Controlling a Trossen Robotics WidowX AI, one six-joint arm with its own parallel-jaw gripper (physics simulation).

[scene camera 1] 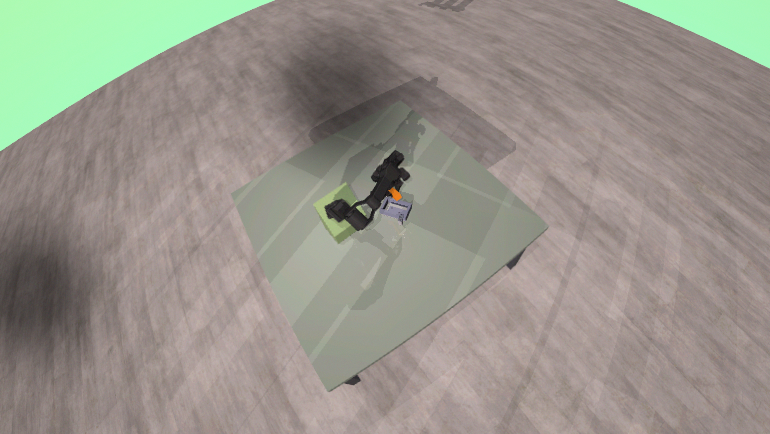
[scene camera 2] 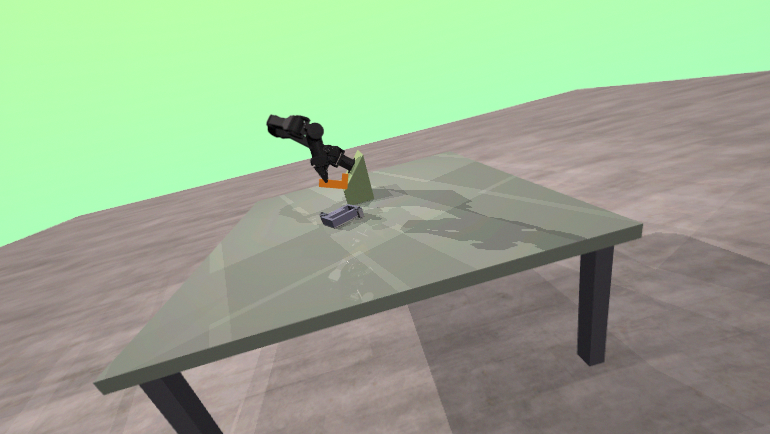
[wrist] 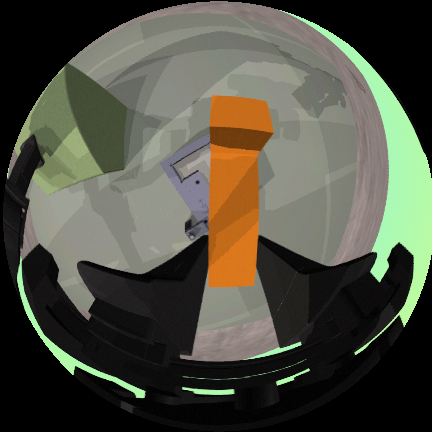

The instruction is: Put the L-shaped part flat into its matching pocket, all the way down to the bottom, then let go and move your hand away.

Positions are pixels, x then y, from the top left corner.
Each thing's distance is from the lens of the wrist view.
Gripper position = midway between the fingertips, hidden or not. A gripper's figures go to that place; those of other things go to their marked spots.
my gripper [wrist: 231, 241]: 10 cm
orange L-shaped part [wrist: 239, 127]: 7 cm
grey pocket block [wrist: 192, 230]: 23 cm
The marked spots on the grey pocket block and the orange L-shaped part are 19 cm apart.
